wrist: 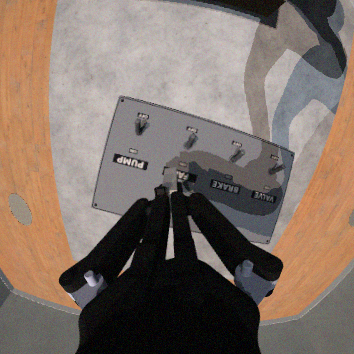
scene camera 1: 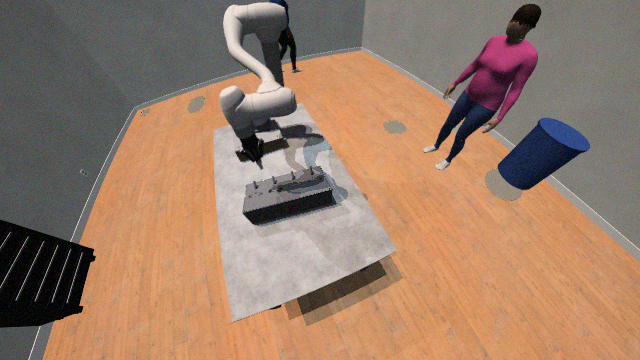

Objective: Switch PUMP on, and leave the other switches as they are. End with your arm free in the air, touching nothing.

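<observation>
My gripper (wrist: 171, 176). Grey switch box (scene camera 1: 269, 200), and in the wrist view, the box (wrist: 245, 191).
</observation>
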